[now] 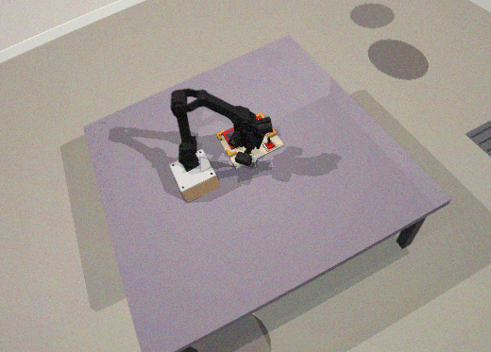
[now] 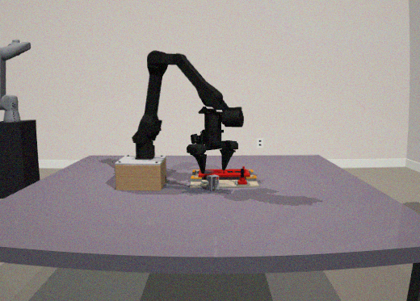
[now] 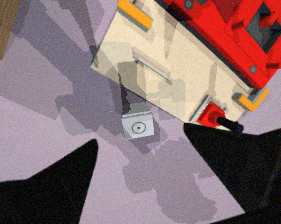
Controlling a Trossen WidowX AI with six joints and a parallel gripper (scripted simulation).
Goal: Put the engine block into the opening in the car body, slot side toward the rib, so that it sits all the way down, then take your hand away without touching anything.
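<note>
My gripper tip is 10 mm past the engine block and 40 mm above it.
</note>
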